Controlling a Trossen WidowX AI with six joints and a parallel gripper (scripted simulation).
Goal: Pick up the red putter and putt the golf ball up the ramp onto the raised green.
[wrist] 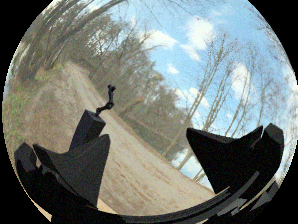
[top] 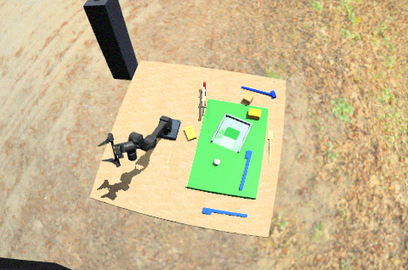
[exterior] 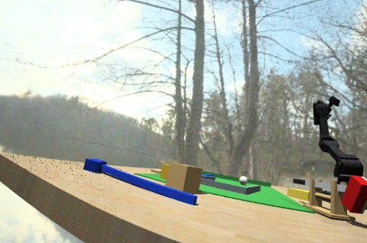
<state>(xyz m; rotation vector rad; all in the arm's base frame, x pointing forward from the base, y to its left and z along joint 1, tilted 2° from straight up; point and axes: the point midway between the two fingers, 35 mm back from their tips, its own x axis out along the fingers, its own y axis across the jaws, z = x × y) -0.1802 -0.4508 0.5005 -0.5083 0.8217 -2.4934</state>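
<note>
Now: the red putter 410 mm ahead of my gripper tip, 760 mm to the left of it and 500 mm below it. Also, from my gripper tip: green mat 670 mm ahead, 420 mm to the left, 560 mm below; brown block 750 mm ahead, 830 mm to the left, 530 mm below; white golf ball 590 mm ahead, 280 mm to the left, 540 mm below.
</note>
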